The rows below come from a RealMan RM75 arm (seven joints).
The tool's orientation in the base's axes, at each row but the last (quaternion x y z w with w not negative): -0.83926 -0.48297 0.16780 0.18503; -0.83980 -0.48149 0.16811 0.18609; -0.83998 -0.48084 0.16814 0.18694; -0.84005 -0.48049 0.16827 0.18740; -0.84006 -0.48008 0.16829 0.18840; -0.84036 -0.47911 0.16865 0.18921; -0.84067 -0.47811 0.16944 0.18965; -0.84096 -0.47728 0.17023 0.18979; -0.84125 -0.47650 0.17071 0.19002; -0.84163 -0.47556 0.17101 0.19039; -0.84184 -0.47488 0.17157 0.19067; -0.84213 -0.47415 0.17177 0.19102; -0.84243 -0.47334 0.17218 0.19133
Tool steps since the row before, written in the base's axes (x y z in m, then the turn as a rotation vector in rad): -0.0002 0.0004 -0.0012 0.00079 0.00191 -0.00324; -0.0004 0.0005 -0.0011 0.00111 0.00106 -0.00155; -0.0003 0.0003 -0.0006 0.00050 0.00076 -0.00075; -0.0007 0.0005 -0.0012 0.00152 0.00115 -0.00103; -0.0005 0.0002 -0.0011 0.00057 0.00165 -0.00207; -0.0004 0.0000 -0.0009 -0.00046 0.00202 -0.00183; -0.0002 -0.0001 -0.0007 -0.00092 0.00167 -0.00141; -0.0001 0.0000 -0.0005 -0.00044 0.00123 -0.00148; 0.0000 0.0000 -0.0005 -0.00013 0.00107 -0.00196; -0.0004 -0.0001 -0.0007 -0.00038 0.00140 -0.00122; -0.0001 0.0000 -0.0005 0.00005 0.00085 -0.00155; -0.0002 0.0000 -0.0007 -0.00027 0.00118 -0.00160; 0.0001 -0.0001 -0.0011 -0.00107 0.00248 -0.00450
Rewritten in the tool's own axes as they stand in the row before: 0.0004 0.0002 0.0012 0.00238 0.00123 0.00276; 0.0004 0.0000 0.0012 0.00162 0.00107 0.00100; 0.0002 -0.0001 0.0007 0.00098 0.00037 0.00054; 0.0002 -0.0002 0.0014 0.00184 0.00108 0.00037; 0.0000 0.0001 0.0012 0.00192 0.00064 0.00180; -0.0001 0.0001 0.0010 0.00172 -0.00041 0.00212; -0.0001 0.0002 0.0007 0.00115 -0.00079 0.00192; 0.0000 0.0002 0.0005 0.00101 -0.00019 0.00169; 0.0001 0.0002 0.0004 0.00107 0.00034 0.00193; -0.0002 0.0001 0.0008 0.00116 -0.00036 0.00146; 0.0000 0.0002 0.0005 0.00093 0.00038 0.00146; 0.0000 0.0002 0.0007 0.00106 0.00001 0.00170; 0.0001 0.0007 0.0009 0.00210 0.00021 0.00480
